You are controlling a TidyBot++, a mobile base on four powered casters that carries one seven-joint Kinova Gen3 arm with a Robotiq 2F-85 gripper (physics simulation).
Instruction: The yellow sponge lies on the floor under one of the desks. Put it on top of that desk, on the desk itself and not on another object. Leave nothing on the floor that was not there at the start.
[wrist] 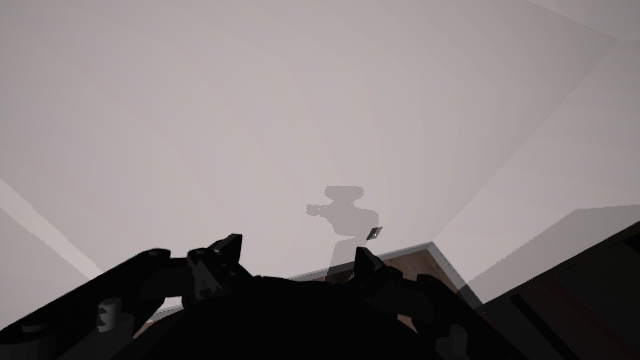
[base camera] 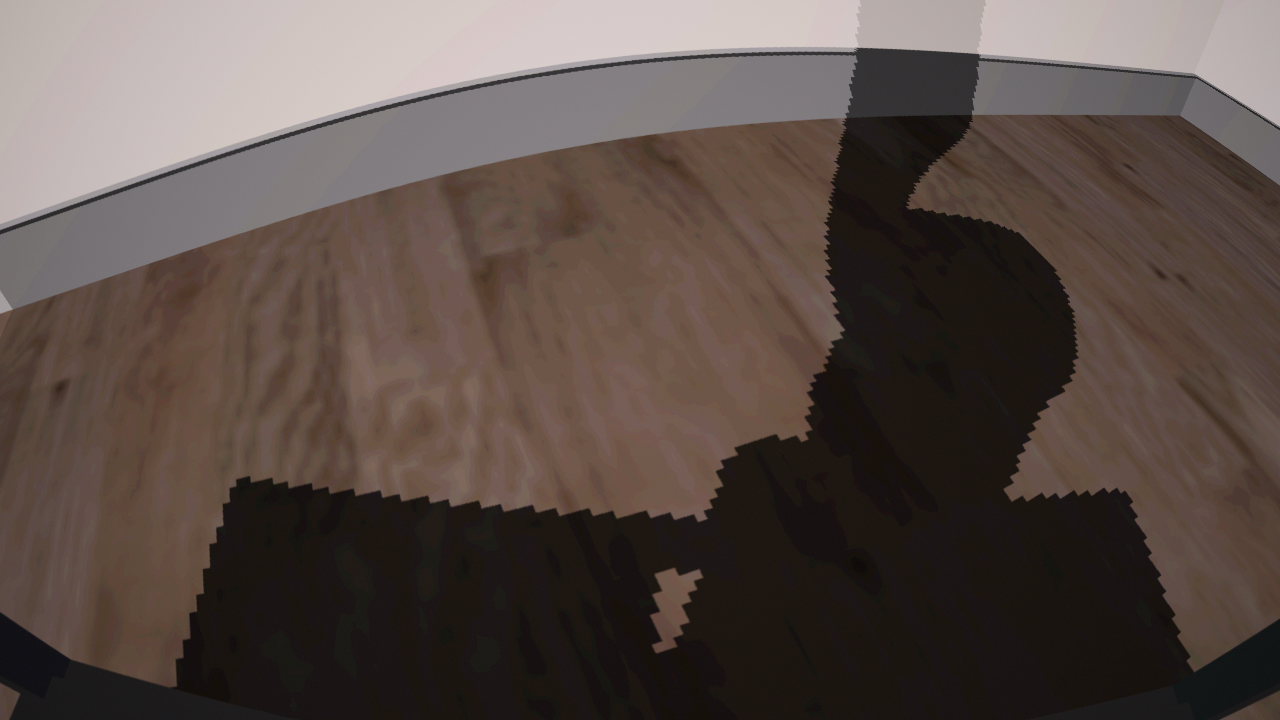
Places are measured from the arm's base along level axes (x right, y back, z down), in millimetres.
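Pixels of known places: gripper, fingertip midpoint: (wrist: 299,253).
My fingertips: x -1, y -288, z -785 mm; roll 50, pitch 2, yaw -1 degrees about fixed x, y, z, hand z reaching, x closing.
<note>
Behind a point stands the place of what it marks.
The yellow sponge does not show in the base camera view or the wrist view, and neither does a desk that I can make out. My gripper (wrist: 299,253) @[y -288, x -1, z -785 mm] is open in the wrist view, its two dark fingers spread wide with nothing between them. It is raised in the air and faces a pale wall. The gripper itself does not show in the base camera view.
A pale wall (wrist: 200,125) @[y -646, x -273, z -668 mm] with a grey baseboard (base camera: 429,134) @[y -667, x -183, z 349 mm] stands ahead, meeting another wall in a corner at the right. A small socket plate (wrist: 374,233) @[y -918, x 437, z -14 mm] is on the wall. A dark piece of furniture (wrist: 590,295) @[y -600, x 1255, z -227 mm] stands at the lower right. The robot's shadow falls on the wooden floor (base camera: 581,358) @[y -441, x -30, z 396 mm].
</note>
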